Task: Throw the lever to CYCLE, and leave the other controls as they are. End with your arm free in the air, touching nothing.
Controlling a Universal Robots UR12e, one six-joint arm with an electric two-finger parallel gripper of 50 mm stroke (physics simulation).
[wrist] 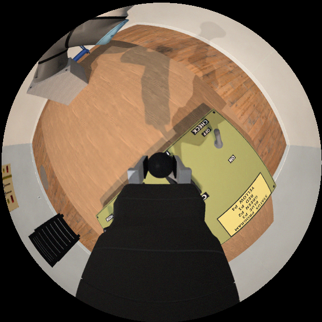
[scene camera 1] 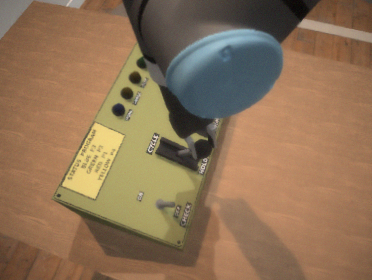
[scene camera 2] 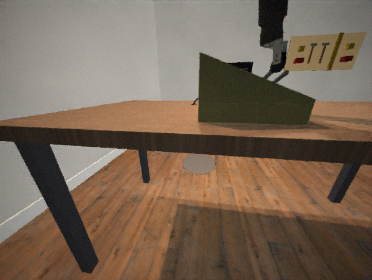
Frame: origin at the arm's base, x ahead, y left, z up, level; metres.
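Seen in the pictures: gripper, fingertip midpoint: (scene camera 1: 203,149) (scene camera 2: 279,64).
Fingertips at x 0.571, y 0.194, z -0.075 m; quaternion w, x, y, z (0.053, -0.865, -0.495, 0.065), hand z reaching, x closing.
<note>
A point is followed by its place in that frame.
The lever's black ball knob (scene camera 1: 203,148) {x 0.570, y 0.197, z -0.062 m} (wrist: 160,165) is between my gripper's fingertips (scene camera 1: 200,144) {x 0.571, y 0.194, z -0.075 m} (scene camera 2: 278,67) {x 0.571, y 0.194, z -0.075 m} (wrist: 160,167), with a pad against each side; my gripper is shut on it. The lever leans to the HOLD label (scene camera 1: 203,165) {x 0.571, y 0.190, z -0.168 m} end of its dark slot (scene camera 1: 169,150) {x 0.650, y 0.207, z -0.136 m}. The CYCLE label (scene camera 1: 153,143) {x 0.687, y 0.214, z -0.122 m} is at the other end. The slot is cut in the sloping green panel (scene camera 1: 120,175) {x 0.703, y 0.316, z -0.109 m} (scene camera 2: 240,97) {x 0.680, y 0.407, z -0.169 m} (wrist: 245,145). In the wrist view the gripper body hides most of the slot.
A small grey toggle (scene camera 1: 165,204) {x 0.590, y 0.320, z -0.119 m} (wrist: 218,139) beside the slot tilts to OFF. Round buttons, blue (scene camera 1: 118,109) {x 0.779, y 0.200, z -0.070 m}, dark yellow (scene camera 1: 127,93) {x 0.788, y 0.154, z -0.071 m} and green (scene camera 1: 141,62) {x 0.811, y 0.062, z -0.071 m}, line the panel's far side. A yellow text plate (scene camera 1: 92,161) {x 0.762, y 0.323, z -0.085 m} (wrist: 246,206) is on the panel. The panel box stands on a wooden table (scene camera 1: 280,165) {x 0.409, y 0.072, z -0.233 m} (scene camera 2: 125,117) {x 1.014, y 0.440, z -0.233 m}.
</note>
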